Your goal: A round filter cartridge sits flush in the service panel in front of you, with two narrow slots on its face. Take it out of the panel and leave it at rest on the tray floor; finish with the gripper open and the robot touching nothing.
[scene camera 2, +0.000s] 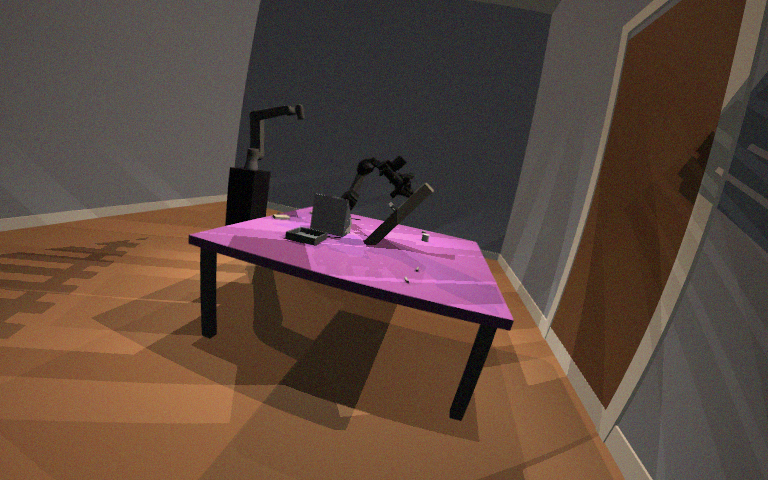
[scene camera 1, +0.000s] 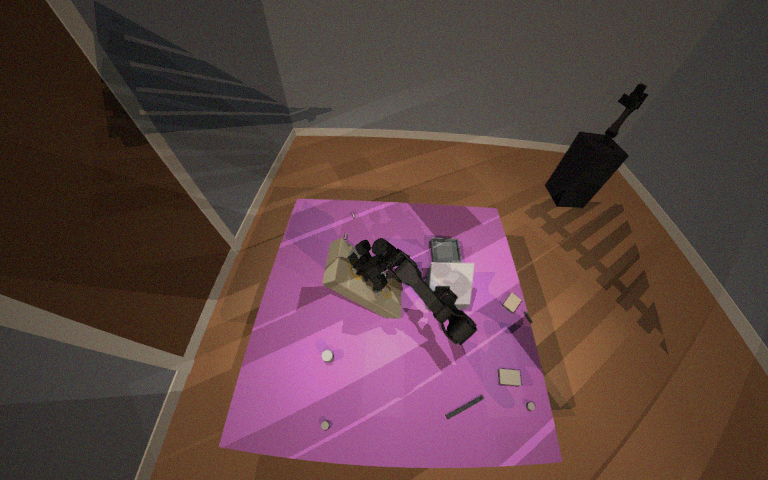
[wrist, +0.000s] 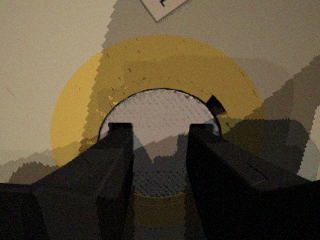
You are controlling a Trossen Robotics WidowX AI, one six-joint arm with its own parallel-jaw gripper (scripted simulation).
Labels:
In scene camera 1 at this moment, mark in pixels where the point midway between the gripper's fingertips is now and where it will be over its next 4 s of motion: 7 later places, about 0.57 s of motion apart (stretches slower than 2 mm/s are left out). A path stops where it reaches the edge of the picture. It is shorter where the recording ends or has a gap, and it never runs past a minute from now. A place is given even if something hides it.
My gripper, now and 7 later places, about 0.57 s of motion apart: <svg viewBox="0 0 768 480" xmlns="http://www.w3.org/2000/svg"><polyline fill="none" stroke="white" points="354,270 364,267 371,267 377,273 374,271 369,258 374,266 381,275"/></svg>

